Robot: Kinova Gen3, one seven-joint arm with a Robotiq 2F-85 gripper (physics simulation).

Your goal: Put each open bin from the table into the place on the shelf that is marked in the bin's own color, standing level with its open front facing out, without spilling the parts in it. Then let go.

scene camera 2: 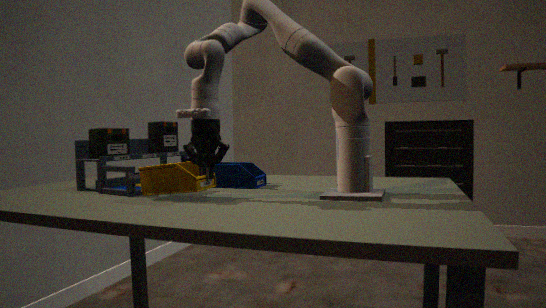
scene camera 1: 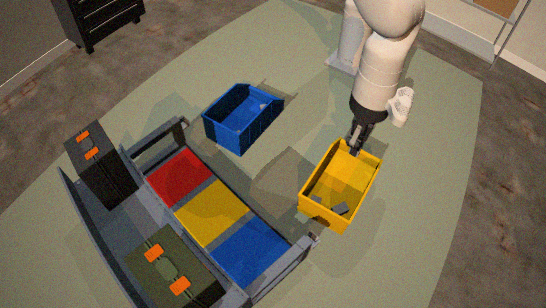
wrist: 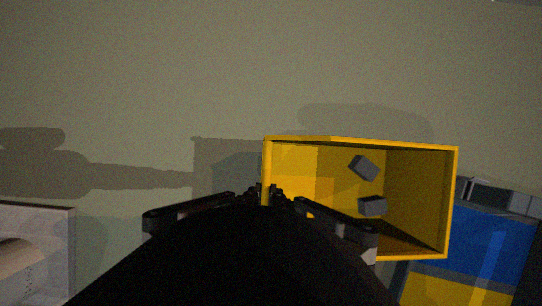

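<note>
The yellow bin hangs from my gripper, which is shut on its low front lip. In scene camera 2 the bin is slightly tilted, its lip end a little higher than its tall back. Two grey parts lie inside near the back wall. The blue bin stands on the table with small light parts in it. The shelf has a red mark, a yellow mark in the middle and a blue mark.
A black case and a green case stand on the shelf's upper level. The shelf's side rail end is close to the yellow bin's back corner in scene camera 1. The arm's base is behind the bins.
</note>
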